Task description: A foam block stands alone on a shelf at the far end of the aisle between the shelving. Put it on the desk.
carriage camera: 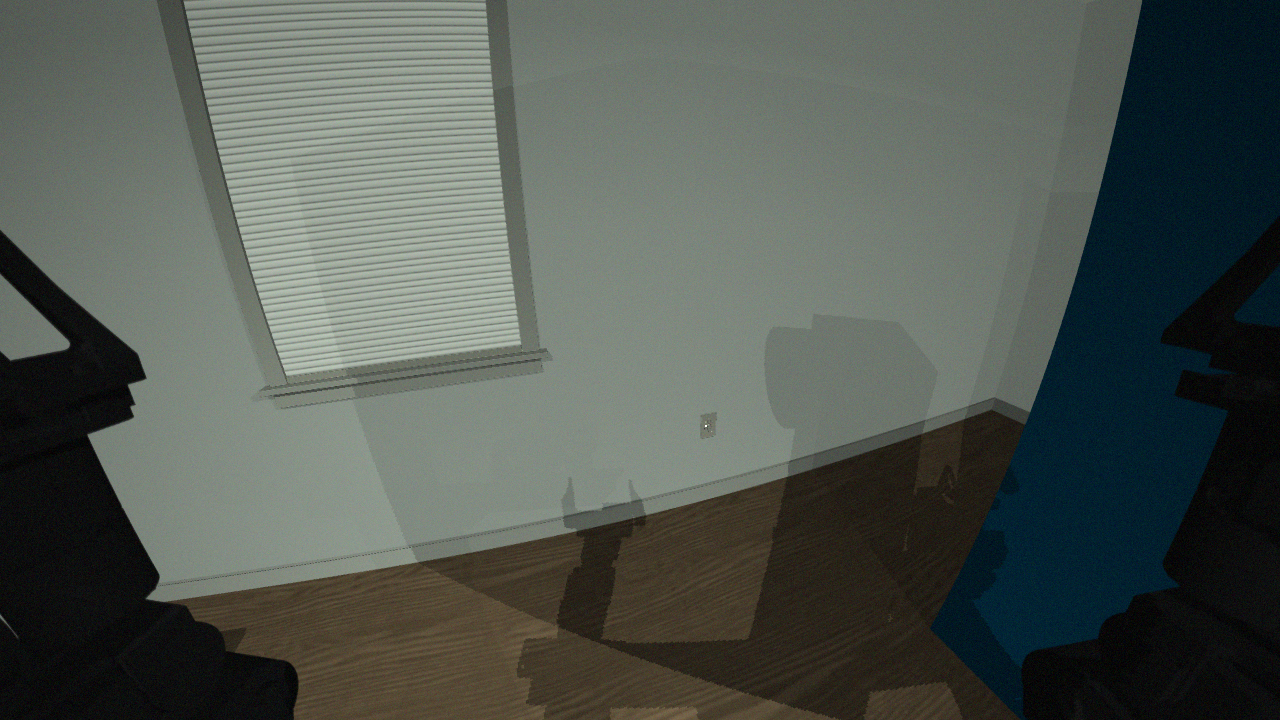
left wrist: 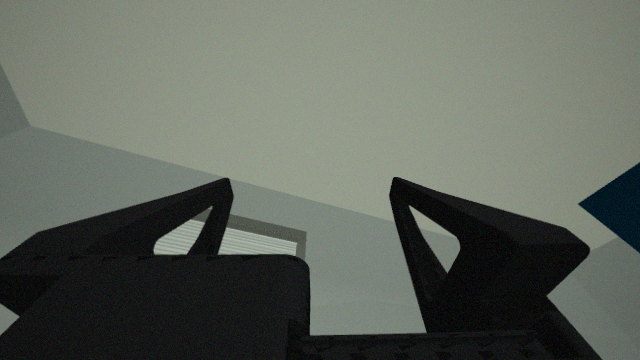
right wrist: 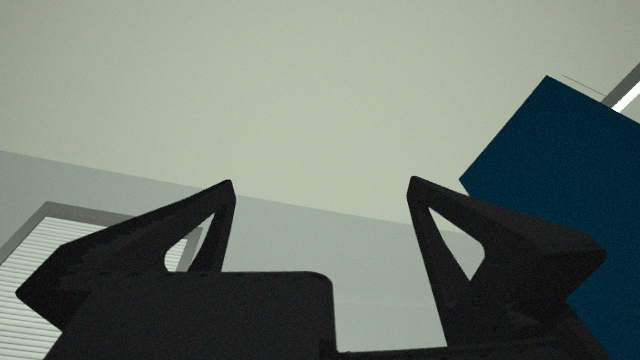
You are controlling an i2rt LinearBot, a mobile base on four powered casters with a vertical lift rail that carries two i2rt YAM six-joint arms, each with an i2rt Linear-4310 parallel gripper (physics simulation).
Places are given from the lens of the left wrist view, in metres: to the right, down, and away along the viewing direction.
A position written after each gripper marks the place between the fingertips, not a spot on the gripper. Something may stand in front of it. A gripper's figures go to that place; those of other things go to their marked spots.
left gripper (left wrist: 311, 186): -0.01, 0.00, 0.13
window with blinds (left wrist: 243, 235): -0.45, 0.33, 1.28
